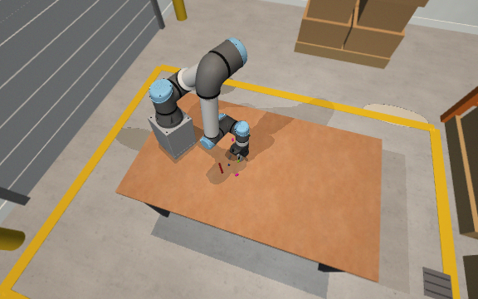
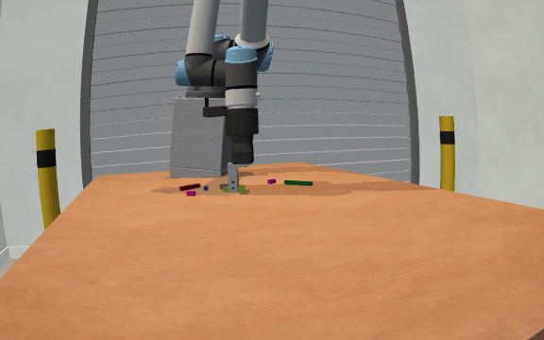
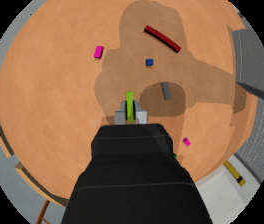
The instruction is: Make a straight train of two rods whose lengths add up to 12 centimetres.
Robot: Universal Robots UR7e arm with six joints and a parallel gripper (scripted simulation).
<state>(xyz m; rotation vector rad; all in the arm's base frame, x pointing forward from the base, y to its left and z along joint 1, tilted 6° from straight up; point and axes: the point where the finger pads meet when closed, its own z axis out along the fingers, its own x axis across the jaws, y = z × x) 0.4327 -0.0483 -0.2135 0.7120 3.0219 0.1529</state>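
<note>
Now: hand 10 mm above the lime rod. Round my hand: red rod 110 mm behind, 80 mm to the right, 10 mm below; blue rod 60 mm behind, 50 mm to the right, 10 mm below; grey rod 70 mm behind, 10 mm below.
</note>
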